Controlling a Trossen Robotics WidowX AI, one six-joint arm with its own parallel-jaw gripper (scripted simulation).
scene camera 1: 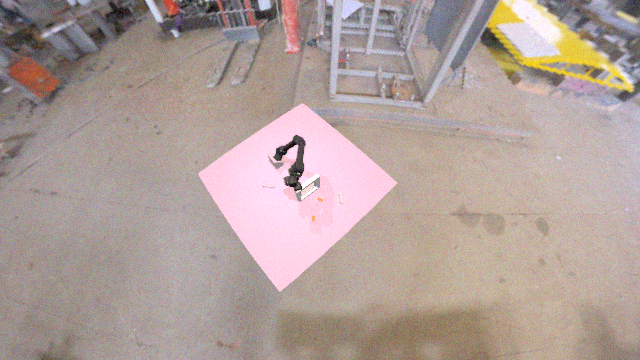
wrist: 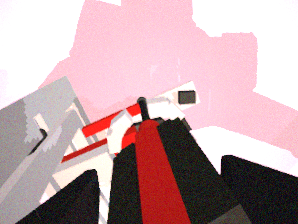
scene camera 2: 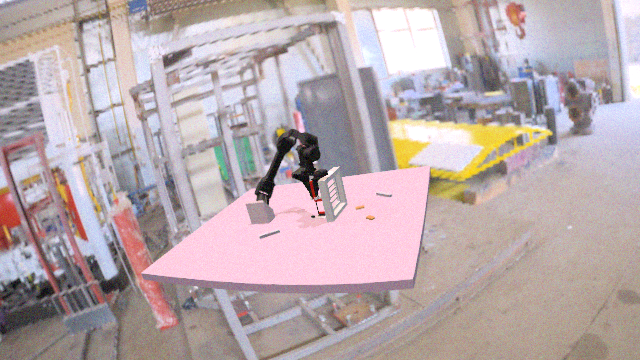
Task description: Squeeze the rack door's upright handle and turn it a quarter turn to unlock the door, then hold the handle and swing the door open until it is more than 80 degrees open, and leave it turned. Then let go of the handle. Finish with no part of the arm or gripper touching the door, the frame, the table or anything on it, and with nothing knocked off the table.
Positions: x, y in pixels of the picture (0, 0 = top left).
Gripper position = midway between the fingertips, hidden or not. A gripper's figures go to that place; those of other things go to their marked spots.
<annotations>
The gripper (wrist: 160, 172): 10 cm from the lens. A slatted door (wrist: 46, 170) is 13 cm from the lens.
</annotations>
